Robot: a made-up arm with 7 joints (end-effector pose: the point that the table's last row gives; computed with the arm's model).
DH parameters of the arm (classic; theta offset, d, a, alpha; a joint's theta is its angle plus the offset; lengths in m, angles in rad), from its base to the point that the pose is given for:
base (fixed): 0 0 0 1.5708
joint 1: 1.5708 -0.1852 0 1.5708
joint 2: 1.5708 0 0 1.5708
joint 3: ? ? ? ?
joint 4: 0 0 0 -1.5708
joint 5: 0 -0.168 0 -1.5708
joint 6: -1.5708 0 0 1.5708
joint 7: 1.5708 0 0 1.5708
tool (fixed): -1.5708 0 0 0
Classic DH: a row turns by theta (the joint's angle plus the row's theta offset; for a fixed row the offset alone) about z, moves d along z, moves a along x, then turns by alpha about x.
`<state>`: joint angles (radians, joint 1 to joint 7).
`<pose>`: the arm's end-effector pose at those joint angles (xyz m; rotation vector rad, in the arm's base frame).
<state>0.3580 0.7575 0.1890 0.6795 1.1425 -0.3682 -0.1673</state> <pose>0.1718 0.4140 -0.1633 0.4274 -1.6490 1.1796</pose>
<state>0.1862 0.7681 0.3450 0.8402 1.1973 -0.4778 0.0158</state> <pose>0.1494 0.4196 -0.1568 0.3719 -1.9152 1.0583</pose>
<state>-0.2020 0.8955 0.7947 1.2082 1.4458 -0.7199 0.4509</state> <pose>0.0951 0.4434 -0.0839 0.3884 -2.6221 0.5153</pose>
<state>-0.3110 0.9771 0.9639 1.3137 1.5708 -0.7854 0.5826</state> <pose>0.0837 0.4456 -0.0424 0.3849 -2.8540 0.2459</pose>
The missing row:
joint 3: 1.5708 -0.1814 0 1.5708
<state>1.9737 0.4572 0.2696 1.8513 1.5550 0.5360 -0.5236</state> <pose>0.0329 0.2833 0.1832 1.3705 2.7886 0.1065</pose>
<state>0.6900 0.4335 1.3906 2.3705 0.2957 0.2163 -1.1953</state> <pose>0.0206 0.3153 0.0080 -0.8524 1.3742 -1.9797</pose>
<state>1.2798 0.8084 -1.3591 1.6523 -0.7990 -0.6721 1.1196</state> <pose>0.2345 0.1934 -0.0335 -0.7213 0.0957 3.0296</pose>
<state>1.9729 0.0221 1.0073 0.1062 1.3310 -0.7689 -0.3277</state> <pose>0.3166 0.2080 0.1450 -1.5181 -0.7878 2.3893</pose>
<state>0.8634 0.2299 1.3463 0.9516 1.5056 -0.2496 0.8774</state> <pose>0.2031 0.3786 -0.1336 0.4463 2.1982 -1.2708</pose>
